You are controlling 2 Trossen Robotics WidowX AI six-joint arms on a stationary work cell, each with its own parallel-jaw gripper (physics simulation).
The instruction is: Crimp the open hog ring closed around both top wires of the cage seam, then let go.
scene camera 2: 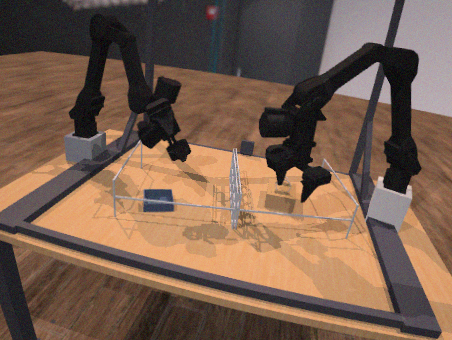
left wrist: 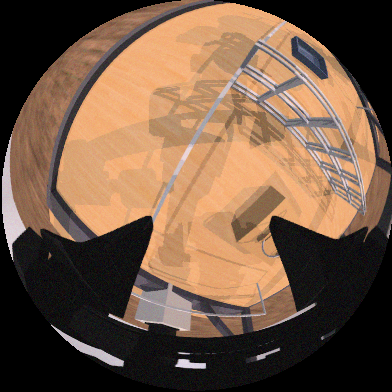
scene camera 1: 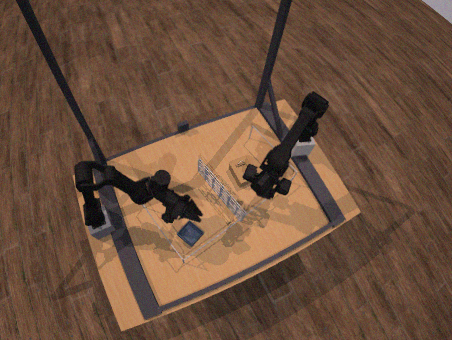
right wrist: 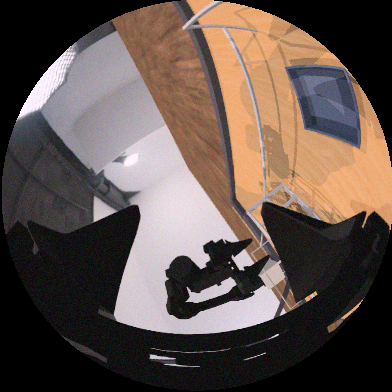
Labels:
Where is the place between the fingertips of the right gripper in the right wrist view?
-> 201, 209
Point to a dark rail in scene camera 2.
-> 407, 295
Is the right gripper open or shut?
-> Open.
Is the left gripper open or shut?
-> Open.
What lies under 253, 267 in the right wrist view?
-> The left gripper.

